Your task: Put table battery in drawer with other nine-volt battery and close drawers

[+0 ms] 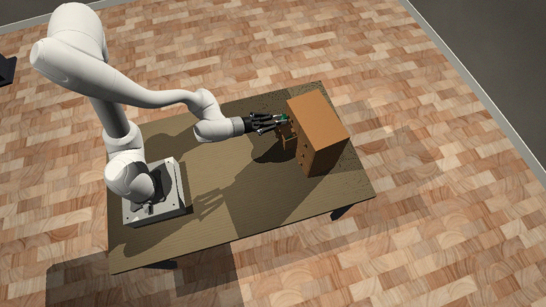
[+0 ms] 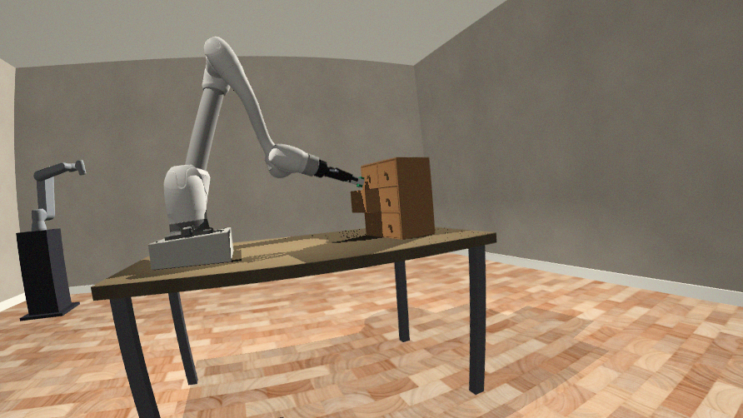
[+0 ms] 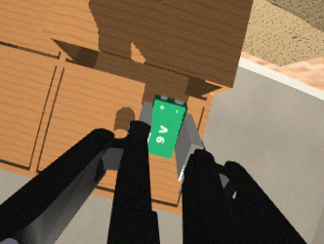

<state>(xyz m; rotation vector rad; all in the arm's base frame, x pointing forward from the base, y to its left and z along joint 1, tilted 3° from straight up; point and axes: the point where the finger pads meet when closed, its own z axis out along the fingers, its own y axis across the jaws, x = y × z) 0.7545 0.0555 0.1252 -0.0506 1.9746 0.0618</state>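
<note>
Right now the green nine-volt battery is 20 mm below my hand and 20 mm ahead of it.
</note>
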